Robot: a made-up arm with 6 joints. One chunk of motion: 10 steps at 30 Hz.
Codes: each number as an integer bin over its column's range. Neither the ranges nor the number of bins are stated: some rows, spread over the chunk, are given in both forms.
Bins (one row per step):
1: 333 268 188 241 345 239
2: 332 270 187 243 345 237
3: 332 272 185 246 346 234
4: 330 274 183 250 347 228
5: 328 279 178 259 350 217
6: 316 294 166 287 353 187
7: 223 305 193 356 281 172
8: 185 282 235 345 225 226
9: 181 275 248 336 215 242
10: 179 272 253 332 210 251
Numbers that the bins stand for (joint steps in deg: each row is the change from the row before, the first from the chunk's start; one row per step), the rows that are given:
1: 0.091 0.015 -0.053 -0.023 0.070 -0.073
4: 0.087 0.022 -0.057 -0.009 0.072 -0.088
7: -0.038 0.058 -0.049 0.157 0.020 -0.164
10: -0.090 0.019 -0.002 0.120 -0.036 -0.056
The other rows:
2: 0.090 0.017 -0.054 -0.020 0.070 -0.075
3: 0.090 0.019 -0.055 -0.015 0.071 -0.079
5: 0.085 0.028 -0.061 0.005 0.074 -0.103
6: 0.071 0.045 -0.070 0.049 0.076 -0.144
8: -0.083 0.031 -0.016 0.140 -0.024 -0.090
9: -0.087 0.023 -0.006 0.126 -0.032 -0.068

